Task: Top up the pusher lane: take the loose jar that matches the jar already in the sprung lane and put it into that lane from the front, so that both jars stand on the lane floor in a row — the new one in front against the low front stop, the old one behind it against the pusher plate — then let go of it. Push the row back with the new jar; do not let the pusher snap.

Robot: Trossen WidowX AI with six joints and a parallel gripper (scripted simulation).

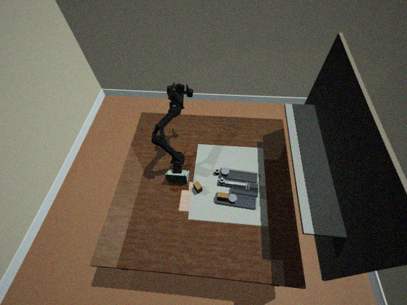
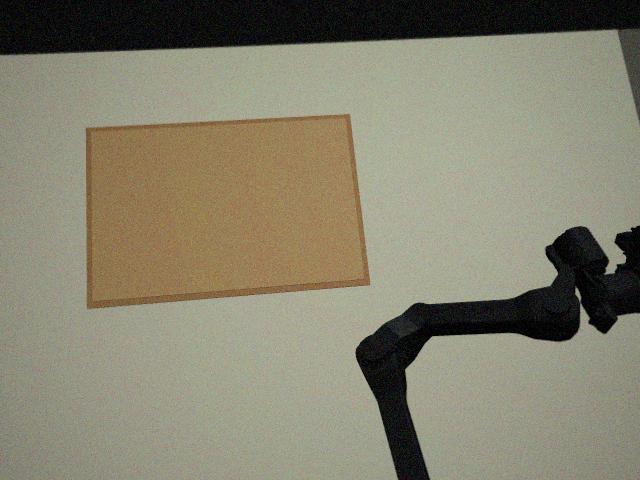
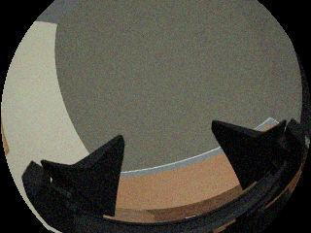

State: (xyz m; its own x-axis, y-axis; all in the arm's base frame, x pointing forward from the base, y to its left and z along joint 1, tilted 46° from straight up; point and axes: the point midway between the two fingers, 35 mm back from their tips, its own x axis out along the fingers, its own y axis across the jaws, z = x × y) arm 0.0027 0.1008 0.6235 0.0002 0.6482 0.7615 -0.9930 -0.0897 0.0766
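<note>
The orange box is 290 mm ahead of my gripper tip, 740 mm to the right of it and 400 mm below it.
</note>
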